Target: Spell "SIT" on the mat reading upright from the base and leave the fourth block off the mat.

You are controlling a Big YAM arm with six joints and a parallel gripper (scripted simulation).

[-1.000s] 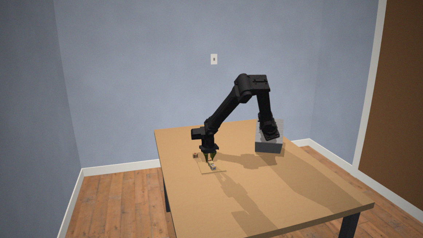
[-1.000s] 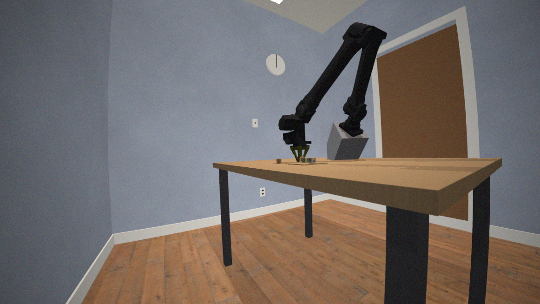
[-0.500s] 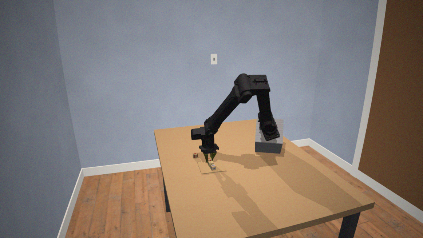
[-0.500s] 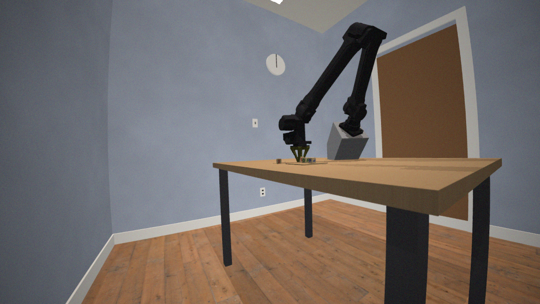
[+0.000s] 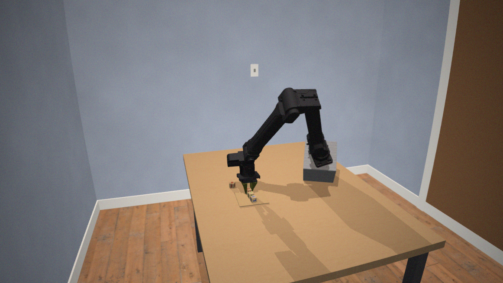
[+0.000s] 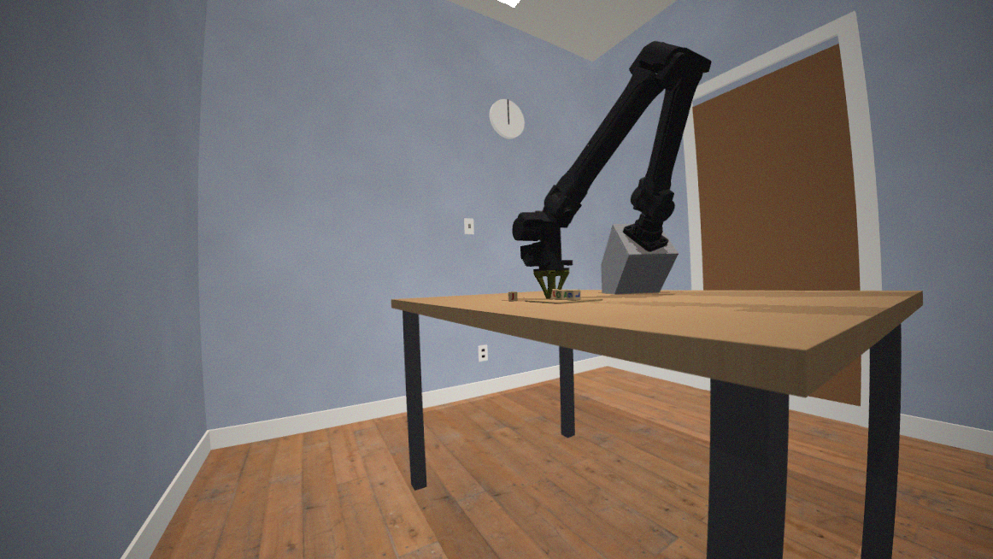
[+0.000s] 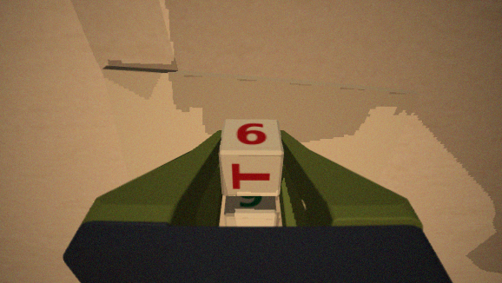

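Now: hand right at the T block. Round my hand: green-lettered block (10 mm behind, 40 mm to the left); tan mat (10 mm behind, 40 mm to the left, 10 mm below).
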